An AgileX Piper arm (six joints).
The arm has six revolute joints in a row. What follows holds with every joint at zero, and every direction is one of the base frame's. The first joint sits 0.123 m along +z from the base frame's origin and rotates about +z. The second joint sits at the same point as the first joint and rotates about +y. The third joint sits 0.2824 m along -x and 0.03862 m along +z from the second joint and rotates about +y. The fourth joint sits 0.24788 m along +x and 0.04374 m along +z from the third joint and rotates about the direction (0.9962, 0, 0.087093). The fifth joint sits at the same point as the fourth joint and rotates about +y. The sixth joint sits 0.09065 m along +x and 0.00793 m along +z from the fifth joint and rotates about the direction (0.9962, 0, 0.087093). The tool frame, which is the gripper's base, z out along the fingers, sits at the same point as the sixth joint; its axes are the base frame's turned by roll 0, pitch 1.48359 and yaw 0 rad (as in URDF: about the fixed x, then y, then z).
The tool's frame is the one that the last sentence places.
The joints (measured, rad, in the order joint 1, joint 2, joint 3, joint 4, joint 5, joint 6), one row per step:
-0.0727, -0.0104, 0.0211, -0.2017, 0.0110, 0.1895
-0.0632, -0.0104, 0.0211, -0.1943, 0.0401, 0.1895
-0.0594, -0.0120, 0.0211, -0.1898, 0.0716, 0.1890
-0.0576, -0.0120, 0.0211, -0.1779, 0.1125, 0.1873
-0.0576, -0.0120, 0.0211, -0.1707, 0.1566, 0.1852
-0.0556, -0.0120, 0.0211, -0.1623, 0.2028, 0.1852
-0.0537, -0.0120, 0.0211, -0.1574, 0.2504, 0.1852
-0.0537, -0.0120, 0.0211, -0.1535, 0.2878, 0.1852
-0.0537, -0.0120, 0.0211, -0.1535, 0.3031, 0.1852
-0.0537, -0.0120, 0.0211, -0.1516, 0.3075, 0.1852
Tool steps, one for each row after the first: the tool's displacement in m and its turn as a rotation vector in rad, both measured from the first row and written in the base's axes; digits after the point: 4 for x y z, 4 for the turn. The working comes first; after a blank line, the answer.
Tool pose at each row, in the base's axes (x y z in m, rotation vector in rad; the steps are taken from these numbers as rounded here):
0.0562, -0.0043, 0.2057, 0.0473, 1.5047, -0.0699
0.0563, -0.0043, 0.2032, 0.0511, 1.5331, -0.0599
0.0562, -0.0046, 0.2004, 0.0568, 1.5623, -0.0576
0.0562, -0.0050, 0.1967, 0.0700, 1.6021, -0.0525
0.0559, -0.0056, 0.1928, 0.0813, 1.6453, -0.0531
0.0554, -0.0061, 0.1886, 0.0936, 1.6905, -0.0496
0.0548, -0.0065, 0.1844, 0.1036, 1.7372, -0.0493
0.0541, -0.0069, 0.1811, 0.1127, 1.7738, -0.0500
0.0538, -0.0071, 0.1797, 0.1154, 1.7888, -0.0517
0.0537, -0.0071, 0.1793, 0.1174, 1.7931, -0.0504

0.0001, 0.0000, -0.0025, 0.0098, 0.0280, 0.0044
0.0000, -0.0003, -0.0053, 0.0161, 0.0570, 0.0024
0.0000, -0.0007, -0.0090, 0.0293, 0.0964, -0.0022
-0.0003, -0.0013, -0.0129, 0.0379, 0.1394, -0.0094
-0.0008, -0.0018, -0.0171, 0.0495, 0.1844, -0.0144
-0.0014, -0.0022, -0.0213, 0.0577, 0.2309, -0.0201
-0.0021, -0.0026, -0.0246, 0.0643, 0.2675, -0.0259
-0.0024, -0.0028, -0.0260, 0.0654, 0.2825, -0.0285
-0.0025, -0.0028, -0.0264, 0.0676, 0.2868, -0.0289

